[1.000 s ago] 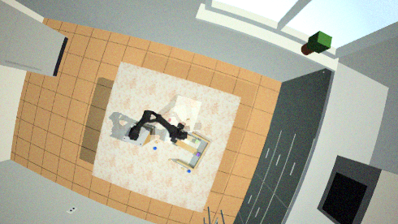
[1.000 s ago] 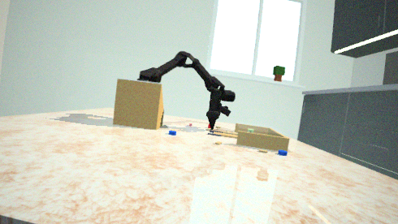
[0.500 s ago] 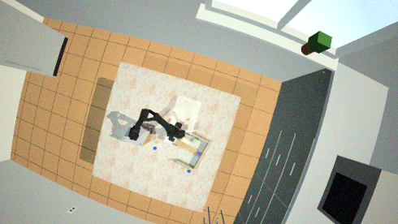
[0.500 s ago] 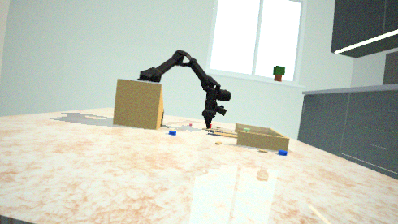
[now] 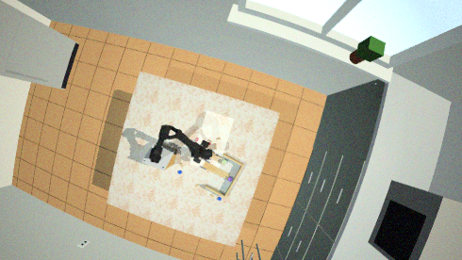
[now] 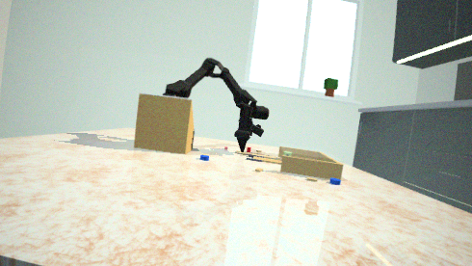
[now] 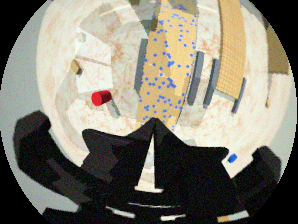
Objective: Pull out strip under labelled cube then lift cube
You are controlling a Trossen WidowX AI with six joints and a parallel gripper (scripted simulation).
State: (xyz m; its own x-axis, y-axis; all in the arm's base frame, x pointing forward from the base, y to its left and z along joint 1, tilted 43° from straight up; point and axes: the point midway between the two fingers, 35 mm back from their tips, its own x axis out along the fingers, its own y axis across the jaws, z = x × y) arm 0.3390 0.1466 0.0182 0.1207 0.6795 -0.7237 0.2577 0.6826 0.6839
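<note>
Now: gripper tip 190 mm short of the labelled cube, 50 mm to the left of it and 20 mm below it. Also, from my gripper tip: tan strip: 140 mm ahead, 150 mm to the right; then red piece: 40 mm ahead, 70 mm to the left, 10 mm above.
</note>
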